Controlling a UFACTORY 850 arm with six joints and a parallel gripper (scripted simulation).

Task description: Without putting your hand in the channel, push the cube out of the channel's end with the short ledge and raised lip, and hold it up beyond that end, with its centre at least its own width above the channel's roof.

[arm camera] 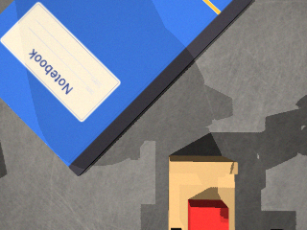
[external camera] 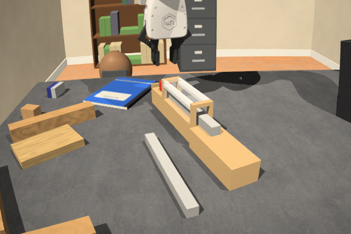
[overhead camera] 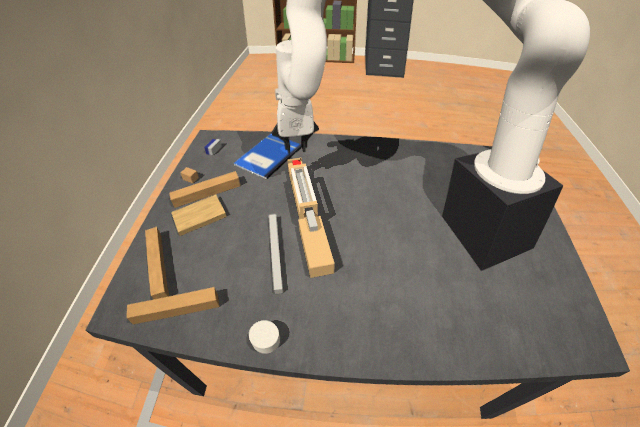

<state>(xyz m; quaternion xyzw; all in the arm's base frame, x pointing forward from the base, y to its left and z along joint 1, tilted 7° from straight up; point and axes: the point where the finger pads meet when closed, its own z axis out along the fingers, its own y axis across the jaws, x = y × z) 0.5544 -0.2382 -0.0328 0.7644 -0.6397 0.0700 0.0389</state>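
Now: the red cube 80 mm below my hand. Also, from my hand: tan wooden channel 20 mm behind, 130 mm to the left, 80 mm below; wooden bar 300 mm ahead, 50 mm to the left, 120 mm below; long grey stick 60 mm ahead, 290 mm to the left, 130 mm below.
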